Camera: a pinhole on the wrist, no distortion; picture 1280 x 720 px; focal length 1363.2 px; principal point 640.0 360.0 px. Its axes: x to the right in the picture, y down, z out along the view. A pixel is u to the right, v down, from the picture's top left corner.
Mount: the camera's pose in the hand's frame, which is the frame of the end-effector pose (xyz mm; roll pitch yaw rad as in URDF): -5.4 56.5 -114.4 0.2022 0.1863 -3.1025
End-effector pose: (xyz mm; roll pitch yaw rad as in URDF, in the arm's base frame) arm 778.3 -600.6 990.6 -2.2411 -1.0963 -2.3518
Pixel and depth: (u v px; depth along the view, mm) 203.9 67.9 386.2
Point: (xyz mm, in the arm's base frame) 606.4 -876.2 876.0
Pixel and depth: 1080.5 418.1 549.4
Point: 810.2 -880.9 581.0
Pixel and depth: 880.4 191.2 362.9
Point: 701.3 -768.1 747.7
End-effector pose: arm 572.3 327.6 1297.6 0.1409 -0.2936 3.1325
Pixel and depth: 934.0 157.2 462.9
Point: 847.9 159.4 1554.0
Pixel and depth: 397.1 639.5 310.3
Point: 643.0 300.3 1498.6
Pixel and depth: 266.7 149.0 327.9
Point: 617.8 184.9 1523.9
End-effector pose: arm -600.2 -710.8 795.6 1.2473 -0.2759 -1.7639
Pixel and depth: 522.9 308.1 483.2
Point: -852.8 -530.5 1043.6
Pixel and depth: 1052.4 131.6 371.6
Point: -691.0 -443.3 978.1
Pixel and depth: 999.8 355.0 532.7
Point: -838.6 -350.8 985.3
